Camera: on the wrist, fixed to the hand. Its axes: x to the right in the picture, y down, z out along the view.
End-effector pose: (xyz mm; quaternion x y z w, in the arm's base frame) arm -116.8 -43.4 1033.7 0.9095 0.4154 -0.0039 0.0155
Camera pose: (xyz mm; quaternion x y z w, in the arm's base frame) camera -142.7 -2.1 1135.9 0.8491 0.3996 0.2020 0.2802
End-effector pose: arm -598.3 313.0 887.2 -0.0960 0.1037 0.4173 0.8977
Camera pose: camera -567.8 267.2 788.3 -0.4168 0.0295 0.4137 0.8088
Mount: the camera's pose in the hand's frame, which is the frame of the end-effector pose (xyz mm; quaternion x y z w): 12.2 -44.0 -103.6 -0.3271 0.0768 -0.0065 0.9418
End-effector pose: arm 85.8 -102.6 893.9 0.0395 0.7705 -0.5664 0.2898
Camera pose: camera 16.9 -28.7 945.0 -0.0191 0.9335 -0.2803 0.2230
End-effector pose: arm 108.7 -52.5 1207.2 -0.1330 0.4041 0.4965 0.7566
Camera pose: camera 99.0 -127.8 1123.2 -0.4135 0.2754 0.5847 0.6413
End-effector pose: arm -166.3 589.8 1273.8 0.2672 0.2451 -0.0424 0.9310
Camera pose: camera -209.8 606.6 1170.6 -0.0512 0.3179 0.0547 0.9451
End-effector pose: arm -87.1 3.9 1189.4 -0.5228 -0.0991 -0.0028 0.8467
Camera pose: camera -62.8 -106.6 1185.5 -0.7685 -0.0308 -0.0807 0.6340
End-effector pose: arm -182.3 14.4 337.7 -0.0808 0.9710 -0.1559 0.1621
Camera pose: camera -224.2 -0.8 441.8 -0.1235 0.9775 0.1635 0.0507
